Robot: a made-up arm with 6 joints. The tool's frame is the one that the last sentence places.
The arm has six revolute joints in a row. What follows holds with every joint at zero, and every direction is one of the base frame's.
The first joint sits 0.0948 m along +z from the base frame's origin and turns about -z.
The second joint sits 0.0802 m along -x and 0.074 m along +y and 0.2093 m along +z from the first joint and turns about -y.
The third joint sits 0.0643 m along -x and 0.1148 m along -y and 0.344 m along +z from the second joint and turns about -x.
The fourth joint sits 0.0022 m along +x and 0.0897 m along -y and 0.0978 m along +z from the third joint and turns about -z.
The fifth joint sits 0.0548 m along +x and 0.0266 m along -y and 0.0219 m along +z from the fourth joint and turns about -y.
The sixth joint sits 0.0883 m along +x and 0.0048 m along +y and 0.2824 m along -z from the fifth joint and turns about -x.
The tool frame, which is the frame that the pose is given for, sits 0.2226 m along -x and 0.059 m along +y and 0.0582 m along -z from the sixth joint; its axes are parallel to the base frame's.
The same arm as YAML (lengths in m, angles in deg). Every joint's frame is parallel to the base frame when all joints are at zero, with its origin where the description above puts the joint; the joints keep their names.
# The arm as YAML. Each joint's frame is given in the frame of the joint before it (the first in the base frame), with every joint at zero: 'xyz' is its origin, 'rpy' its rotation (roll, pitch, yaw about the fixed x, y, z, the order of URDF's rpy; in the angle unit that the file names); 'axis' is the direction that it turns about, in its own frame. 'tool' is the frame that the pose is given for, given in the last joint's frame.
units:
  length: m
  angle: deg
joints:
  - name: joint 1
    type: revolute
    origin:
      xyz: [0.0, 0.0, 0.0948]
      rpy: [0.0, 0.0, 0.0]
    axis: [0.0, 0.0, -1.0]
  - name: joint 2
    type: revolute
    origin:
      xyz: [-0.0802, 0.074, 0.2093]
      rpy: [0.0, 0.0, 0.0]
    axis: [0.0, -1.0, 0.0]
  - name: joint 3
    type: revolute
    origin:
      xyz: [-0.0643, -0.1148, 0.344]
      rpy: [0.0, 0.0, 0.0]
    axis: [-1.0, 0.0, 0.0]
  - name: joint 4
    type: revolute
    origin:
      xyz: [0.0022, -0.0897, 0.0978]
      rpy: [0.0, 0.0, 0.0]
    axis: [0.0, 0.0, -1.0]
  - name: joint 5
    type: revolute
    origin:
      xyz: [0.0548, -0.0266, 0.0219]
      rpy: [0.0, 0.0, 0.0]
    axis: [0.0, -1.0, 0.0]
  - name: joint 6
    type: revolute
    origin:
      xyz: [0.0883, 0.0048, -0.2824]
      rpy: [0.0, 0.0, 0.0]
    axis: [-1.0, 0.0, 0.0]
tool:
  origin:
    xyz: [-0.2226, 0.059, -0.0582]
    rpy: [0.0, 0.0, 0.0]

